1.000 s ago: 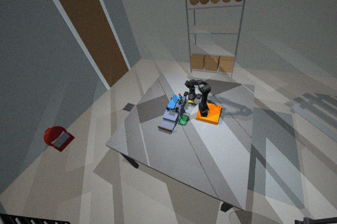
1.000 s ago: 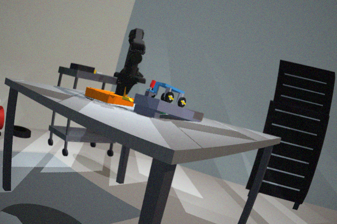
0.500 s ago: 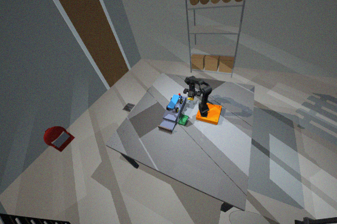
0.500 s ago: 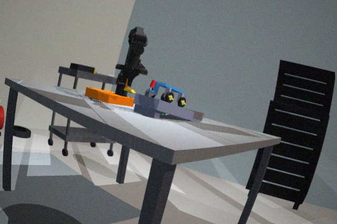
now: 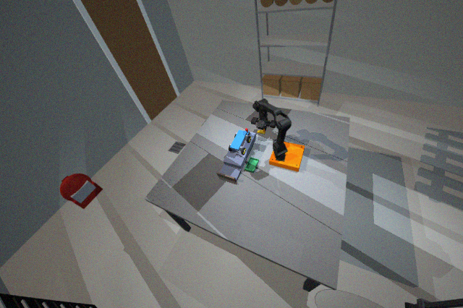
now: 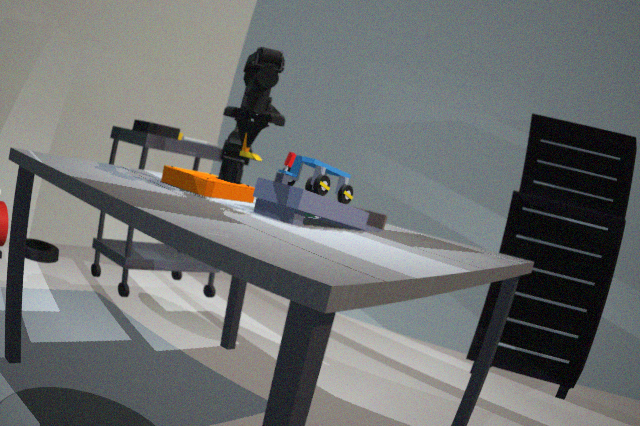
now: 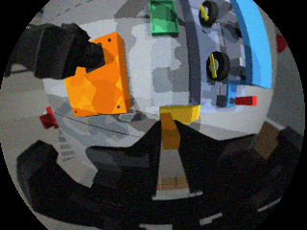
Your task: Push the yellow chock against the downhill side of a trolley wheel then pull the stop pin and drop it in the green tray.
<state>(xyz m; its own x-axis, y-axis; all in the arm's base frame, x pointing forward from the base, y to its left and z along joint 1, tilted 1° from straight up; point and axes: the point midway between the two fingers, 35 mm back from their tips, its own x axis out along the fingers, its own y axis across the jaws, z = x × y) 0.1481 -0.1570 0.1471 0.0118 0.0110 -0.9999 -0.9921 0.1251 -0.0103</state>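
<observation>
The yellow chock lies 2 cm ahead of my gripper tip and 1 cm below it. The rest, counted from my gripper tip: red-headed stop pin 14 cm ahead, 3 cm below; then grey ramp 17 cm ahead, 12 cm to the left, 11 cm below; then blue trolley 17 cm ahead, 12 cm to the left, 5 cm below.
</observation>
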